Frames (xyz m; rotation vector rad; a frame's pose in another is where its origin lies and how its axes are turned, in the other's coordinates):
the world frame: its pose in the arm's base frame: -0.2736 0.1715 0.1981 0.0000 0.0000 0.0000
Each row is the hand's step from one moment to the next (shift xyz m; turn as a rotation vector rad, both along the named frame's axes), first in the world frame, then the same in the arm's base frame.
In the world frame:
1: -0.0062 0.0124 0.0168 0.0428 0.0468 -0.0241
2: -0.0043 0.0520 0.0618 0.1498 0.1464 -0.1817
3: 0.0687 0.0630 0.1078 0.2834 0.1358 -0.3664
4: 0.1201 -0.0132 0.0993 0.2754 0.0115 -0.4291
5: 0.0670 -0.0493 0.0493 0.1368 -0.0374 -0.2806
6: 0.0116 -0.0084 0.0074 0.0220 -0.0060 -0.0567
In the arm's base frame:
1: -0.0062 0.0124 0.0168 0.0428 0.0468 -0.0241
2: -0.0043 0.0520 0.0618 0.1498 0.1464 -0.1817
3: 0.0687 0.0630 0.1078 0.2834 0.1358 -0.3664
4: 0.1201 -0.0132 0.0993 0.2754 0.0115 -0.4291
5: 0.0670 -0.0493 0.0493 0.1368 -0.0374 -0.2806
6: 0.0116 -0.0084 0.0074 0.0220 -0.0060 -0.0567

